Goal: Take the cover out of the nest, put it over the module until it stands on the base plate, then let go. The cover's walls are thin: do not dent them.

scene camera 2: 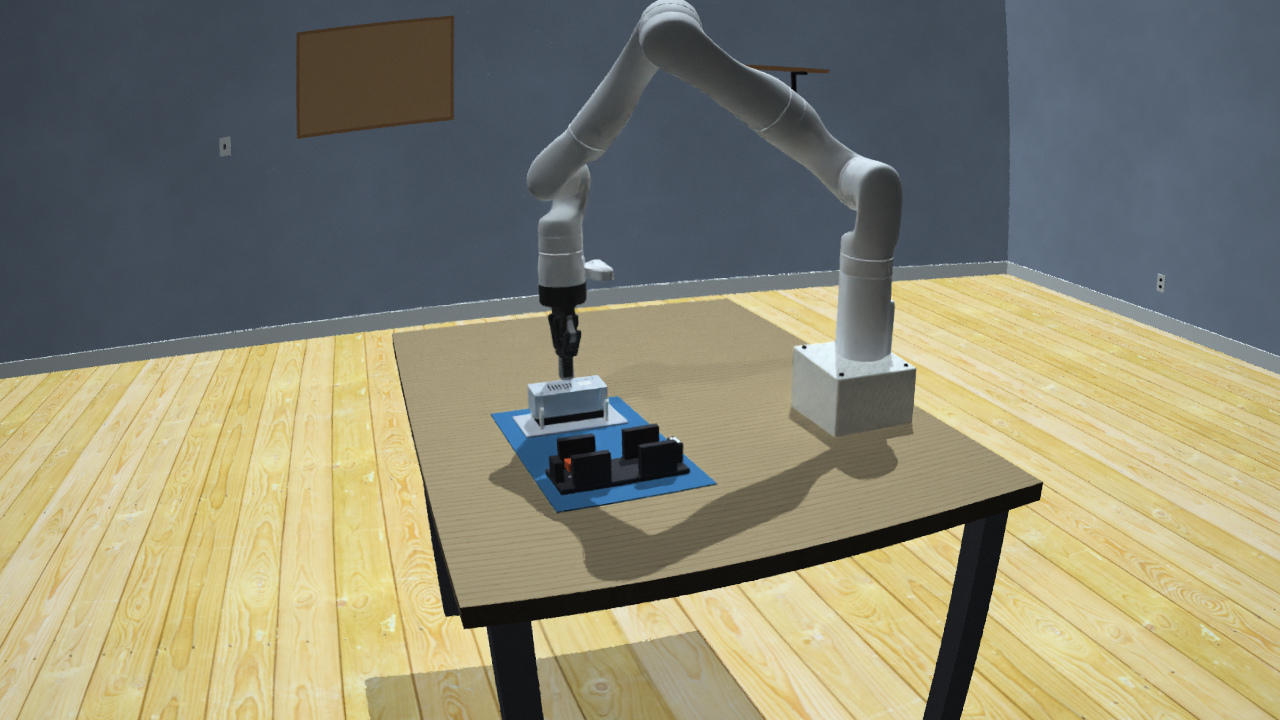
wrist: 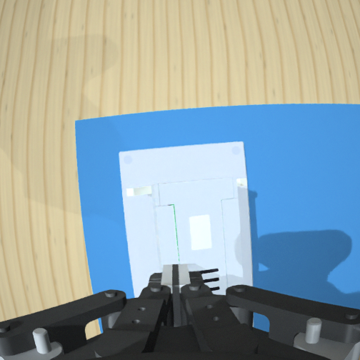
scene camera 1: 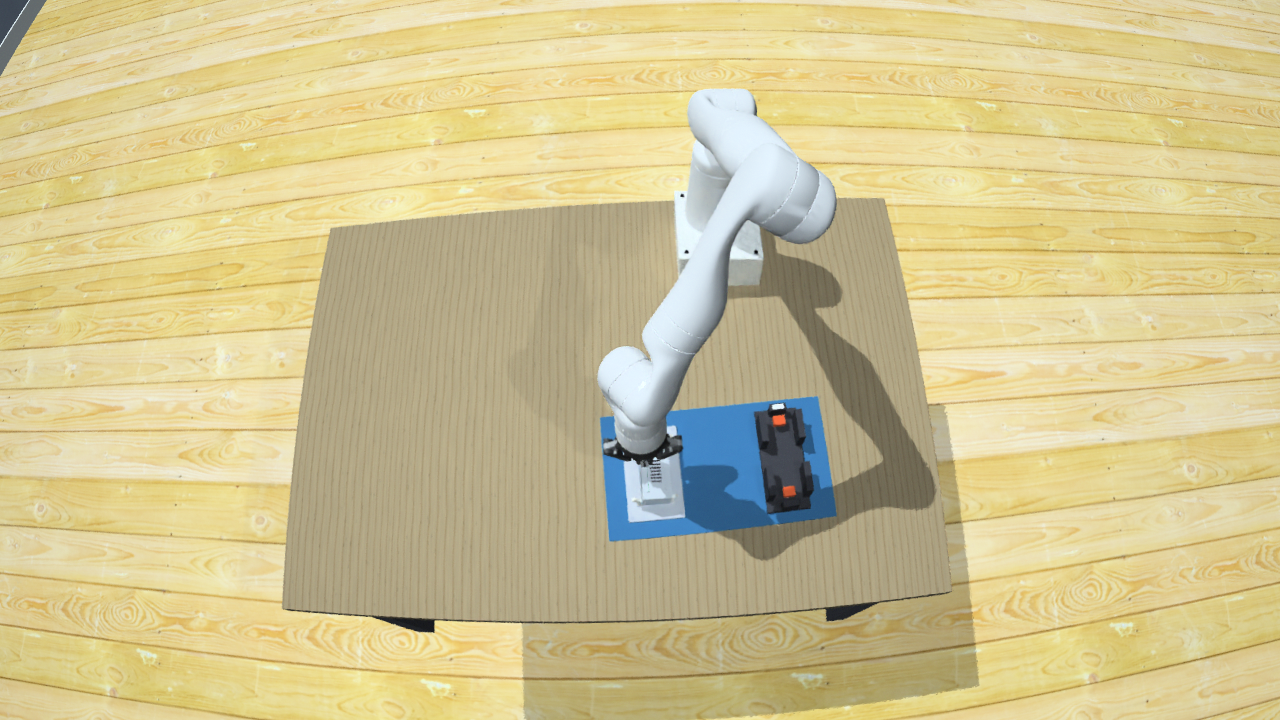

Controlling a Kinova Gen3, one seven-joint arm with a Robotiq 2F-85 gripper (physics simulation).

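Note:
The white box-shaped cover [scene camera 1: 657, 489] [scene camera 2: 568, 400] [wrist: 212, 200] stands upright, slots in its top, between small posts on the white nest plate [scene camera 1: 666, 514] [scene camera 2: 529, 428] [wrist: 180, 162]. My gripper [scene camera 1: 643, 462] [scene camera 2: 565, 376] [wrist: 175, 279] is shut and empty. Its tips are at the cover's top, toward the side away from the dark assembly; whether they touch is unclear. The dark base plate [scene camera 1: 783, 456] [scene camera 2: 617, 473] carries black upright blocks and orange parts [scene camera 1: 778, 420] [scene camera 1: 788, 490]. I cannot tell which part is the module. In the wrist view, my fingers hide the cover's near end.
The nest and the base plate lie apart on a blue mat [scene camera 1: 720, 434] [scene camera 2: 637, 419] [wrist: 300, 165] on the brown table [scene camera 1: 447, 402] [scene camera 2: 760, 483]. The robot's white base block [scene camera 1: 733, 271] [scene camera 2: 836, 394] stands at the table's far side in the first scene view.

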